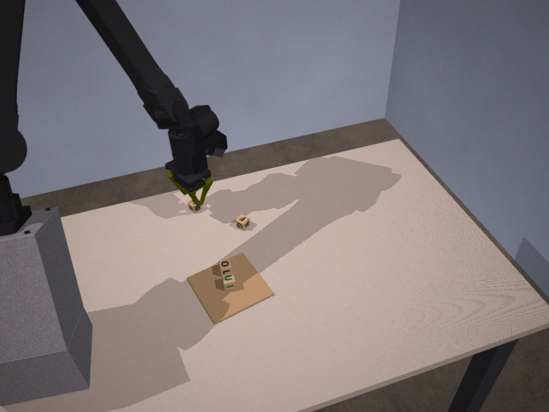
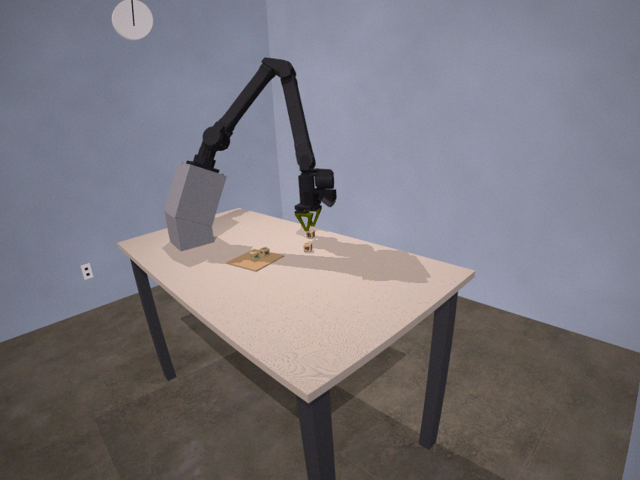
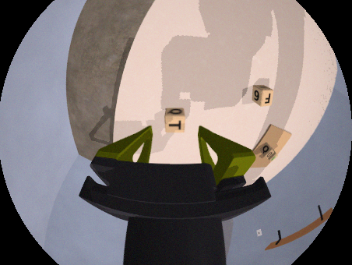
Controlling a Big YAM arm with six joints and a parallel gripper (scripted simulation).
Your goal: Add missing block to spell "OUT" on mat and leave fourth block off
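The T block lies 30 mm below my hand. From my hand the other things lie so: U block 270 mm to the right, 40 mm ahead, 30 mm below; mat 270 mm to the right, 40 mm below, 40 mm ahead.
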